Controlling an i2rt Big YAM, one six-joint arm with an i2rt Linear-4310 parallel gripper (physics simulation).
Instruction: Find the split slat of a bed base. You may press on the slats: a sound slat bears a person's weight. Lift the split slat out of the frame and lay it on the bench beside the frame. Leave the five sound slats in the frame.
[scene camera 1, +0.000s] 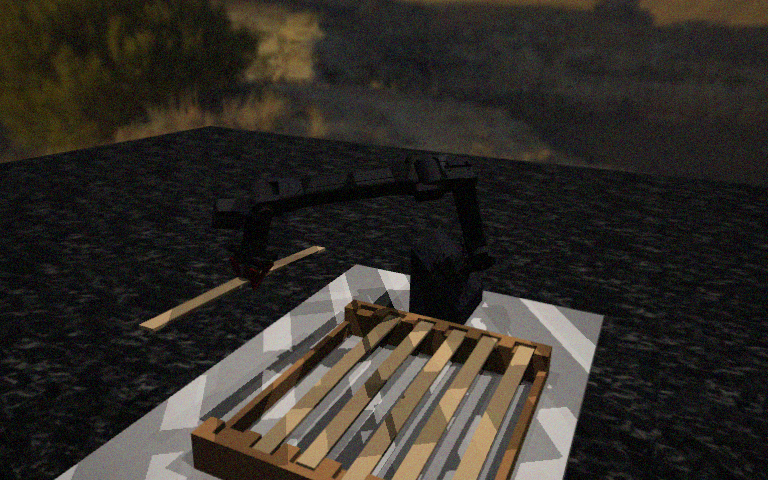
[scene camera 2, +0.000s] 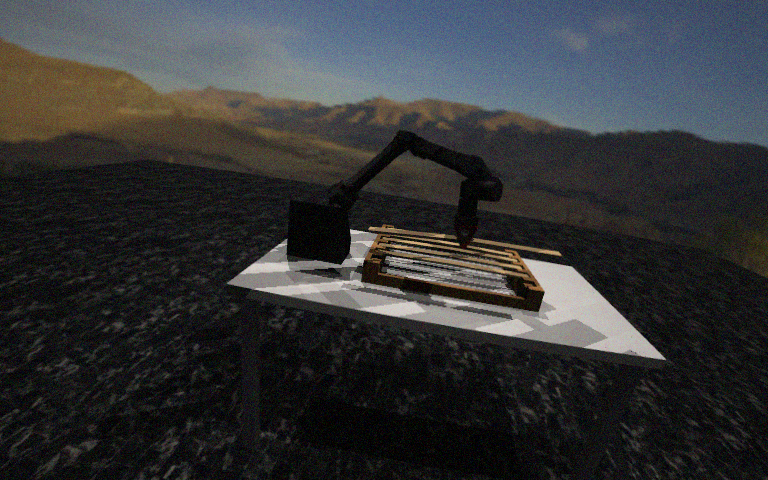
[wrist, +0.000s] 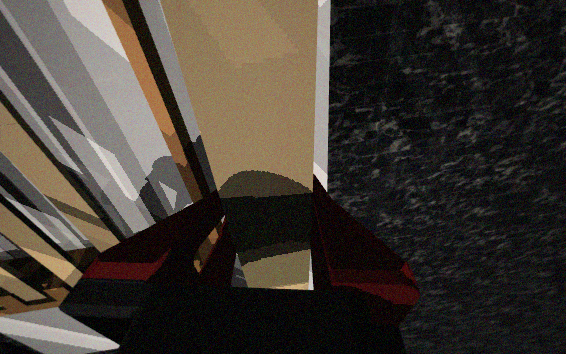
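My gripper (scene camera 1: 254, 277) (scene camera 2: 464, 243) (wrist: 276, 182) is shut on a pale wooden slat (scene camera 1: 195, 300) (scene camera 2: 526, 248) (wrist: 250, 110) near its middle. The slat is held raised, roughly level, outside the brown bed frame (scene camera 1: 243, 446) (scene camera 2: 453, 294) (wrist: 146, 82), on its left side in scene camera 1. The wrist view shows a narrow strip of the bench (scene camera 1: 572, 333) (scene camera 2: 600, 300) (wrist: 322, 100) along the slat's right side. Several other slats (scene camera 1: 447, 404) lie across the frame; its leftmost slat place in scene camera 1 is empty. No split is visible on the held slat; the fingers cover part of it.
The arm's dark base (scene camera 1: 438, 283) (scene camera 2: 318, 230) stands on the bench beyond one end of the frame. The bench's long edge runs close to the held slat. Dark ground (scene camera 1: 84, 226) (scene camera 2: 141, 339) (wrist: 450, 150) lies beyond that edge. Patchy light and shadow cover the bench.
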